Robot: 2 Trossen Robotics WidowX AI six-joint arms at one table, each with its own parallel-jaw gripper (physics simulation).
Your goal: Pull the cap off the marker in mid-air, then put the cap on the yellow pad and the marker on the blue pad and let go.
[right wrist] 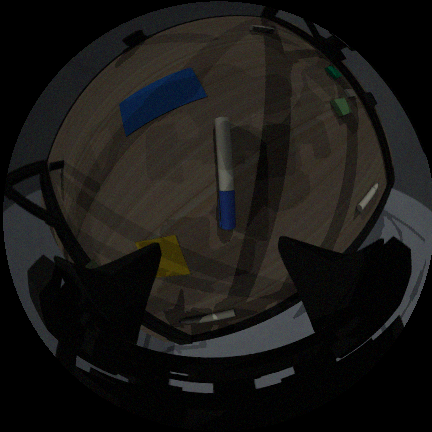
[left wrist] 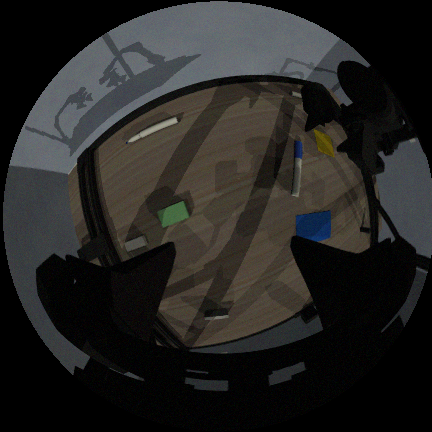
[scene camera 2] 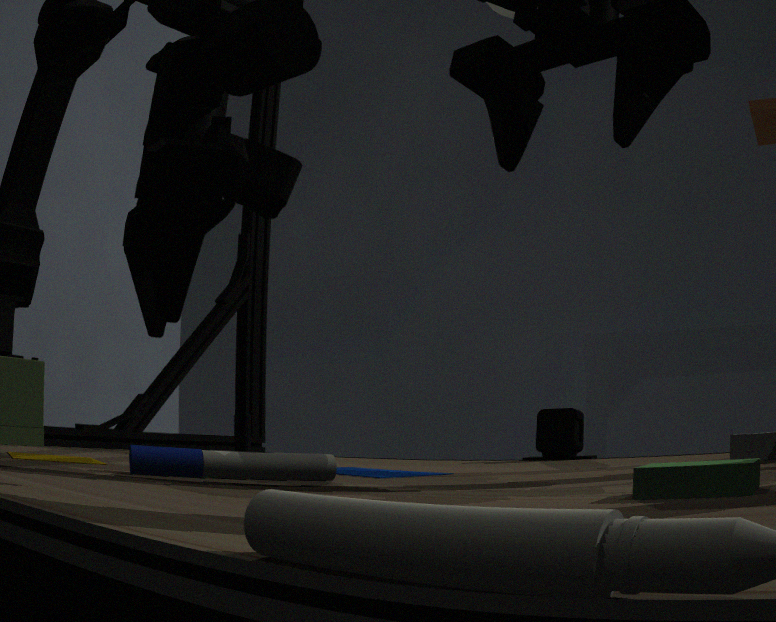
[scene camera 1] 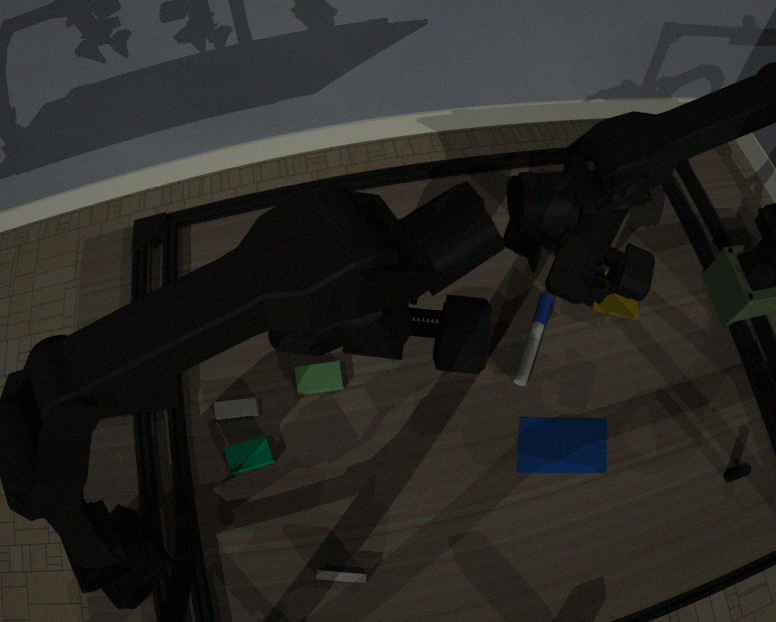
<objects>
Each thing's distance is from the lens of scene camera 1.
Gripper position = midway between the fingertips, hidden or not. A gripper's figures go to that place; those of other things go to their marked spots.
my left gripper (scene camera 1: pixel 389 344): 0.59 m
my right gripper (scene camera 1: pixel 566 282): 0.76 m
light green block (scene camera 1: pixel 323 377): 0.77 m
teal block (scene camera 1: pixel 255 453): 0.76 m
</objects>
